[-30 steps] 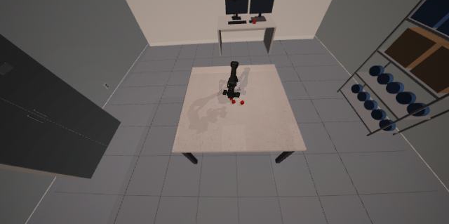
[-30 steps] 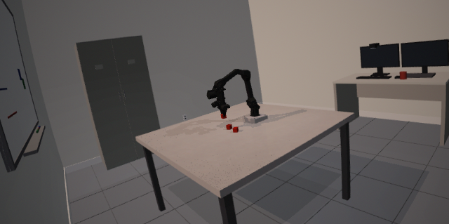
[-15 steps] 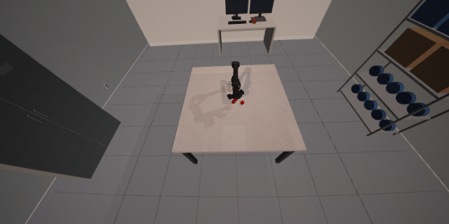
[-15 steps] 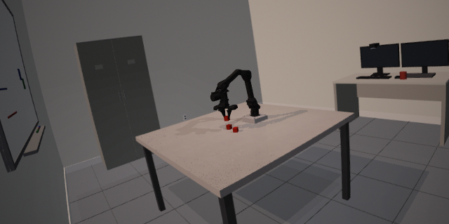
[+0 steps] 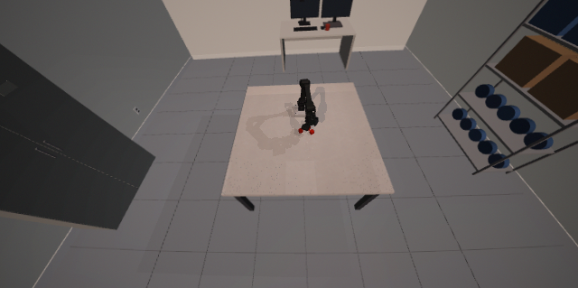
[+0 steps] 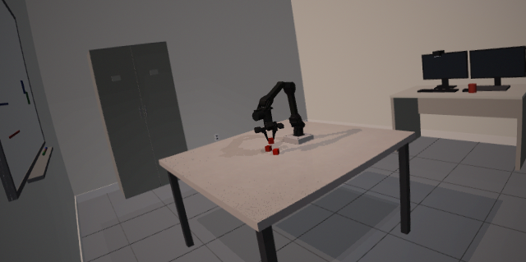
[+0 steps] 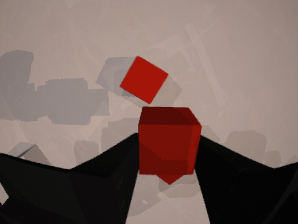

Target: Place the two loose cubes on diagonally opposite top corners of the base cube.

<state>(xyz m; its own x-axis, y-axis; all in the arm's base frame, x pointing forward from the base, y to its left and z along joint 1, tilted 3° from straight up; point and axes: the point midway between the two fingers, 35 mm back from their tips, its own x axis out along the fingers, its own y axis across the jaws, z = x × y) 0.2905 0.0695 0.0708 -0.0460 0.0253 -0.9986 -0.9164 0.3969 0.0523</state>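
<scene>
The red cube is 7 cm to the right of my gripper tip, 7 cm below it and 1 cm behind it.
</scene>
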